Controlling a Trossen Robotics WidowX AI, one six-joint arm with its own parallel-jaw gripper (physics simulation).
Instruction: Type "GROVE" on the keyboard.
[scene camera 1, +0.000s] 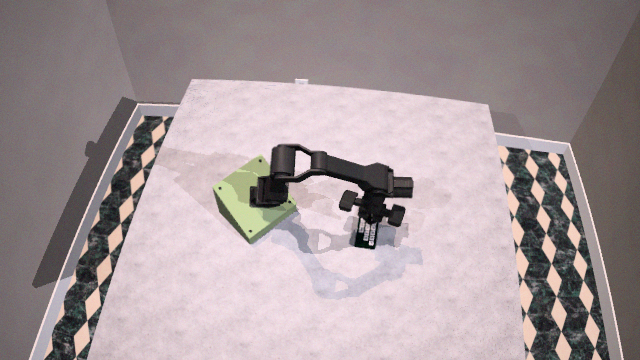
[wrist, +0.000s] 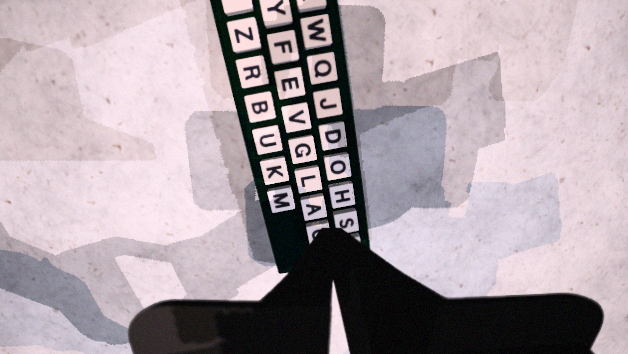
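Where they show: gripper, fingertip midpoint: (scene camera 1: 370, 223) (wrist: 330, 237); arm's base at its link origin: (scene camera 1: 259, 197).
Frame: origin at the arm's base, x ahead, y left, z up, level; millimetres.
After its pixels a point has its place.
Note:
The keyboard (scene camera 1: 364, 245) {x 295, y -181, z -70 mm} (wrist: 289, 240) {x 285, y -154, z -71 mm} is a dark green slab with white letter keys, lying on the table under my gripper. In the wrist view its letters are turned sideways. The G key (wrist: 302, 150) {x 323, y -107, z -65 mm} is in the middle row, with the V key (wrist: 296, 117) {x 329, y -90, z -66 mm} and the E key (wrist: 290, 83) {x 336, y -73, z -65 mm} above it. The O key (wrist: 338, 166) {x 336, y -126, z -66 mm} is in the right row, and the R key (wrist: 252, 72) {x 322, y -59, z -65 mm} in the left row. My gripper (scene camera 1: 370, 220) {x 317, y -138, z -19 mm} (wrist: 330, 237) {x 317, y -138, z -19 mm} is shut and empty. Its tips cover part of the keyboard's lower end, near the C and S keys; their height above it is unclear.
A light green wedge-shaped block (scene camera 1: 232, 200) {x -84, y -14, z 21 mm} carries the arm's base, left of the keyboard. The pale stone table (scene camera 1: 300, 325) {x 63, y -405, z -82 mm} shows arm shadows around the keyboard. A small white object (scene camera 1: 301, 81) is at the table's far edge. Patterned floor (scene camera 1: 555, 225) lies beyond the sides.

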